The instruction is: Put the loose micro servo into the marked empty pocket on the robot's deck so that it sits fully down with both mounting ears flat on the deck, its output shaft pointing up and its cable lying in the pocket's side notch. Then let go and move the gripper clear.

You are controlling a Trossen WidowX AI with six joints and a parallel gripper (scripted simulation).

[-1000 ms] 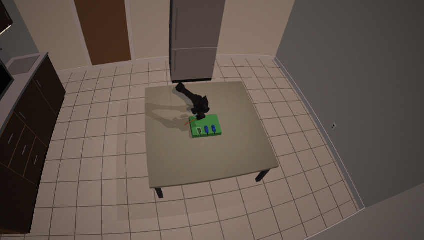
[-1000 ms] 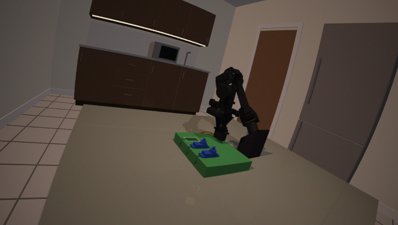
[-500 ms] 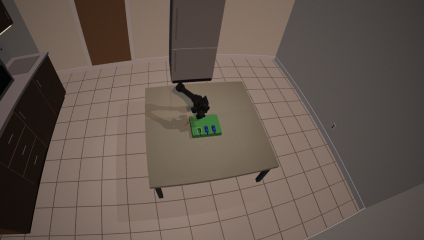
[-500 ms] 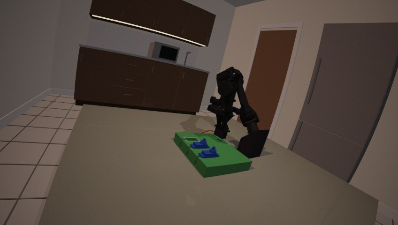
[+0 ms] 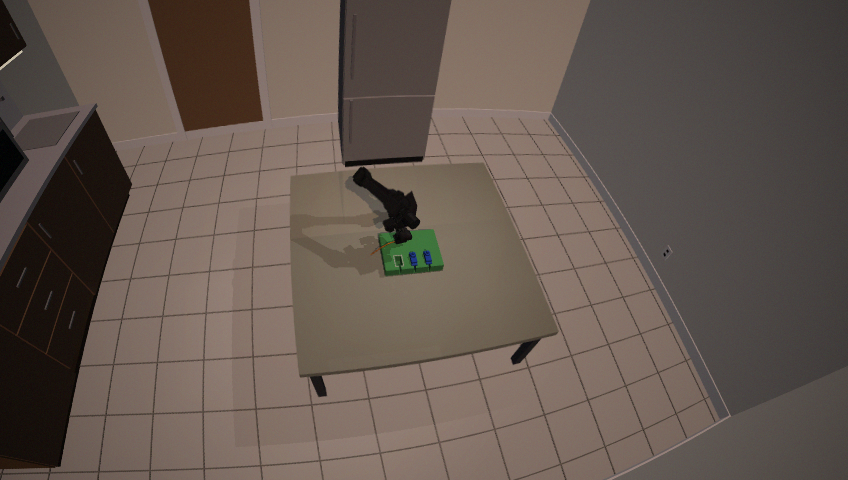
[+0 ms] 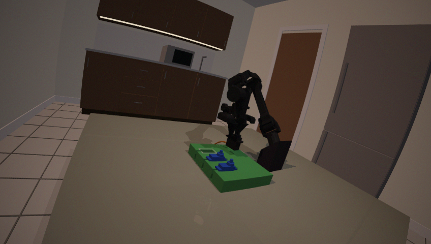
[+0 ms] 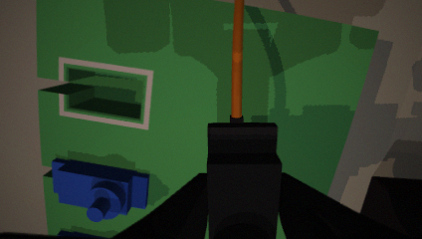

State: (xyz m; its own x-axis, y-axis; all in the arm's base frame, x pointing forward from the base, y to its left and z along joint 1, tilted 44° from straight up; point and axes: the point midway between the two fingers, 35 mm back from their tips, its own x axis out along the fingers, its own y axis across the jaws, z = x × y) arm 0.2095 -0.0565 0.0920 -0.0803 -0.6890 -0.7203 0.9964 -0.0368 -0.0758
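The green deck is 10 cm below my gripper tip and 6 cm to the left of it.
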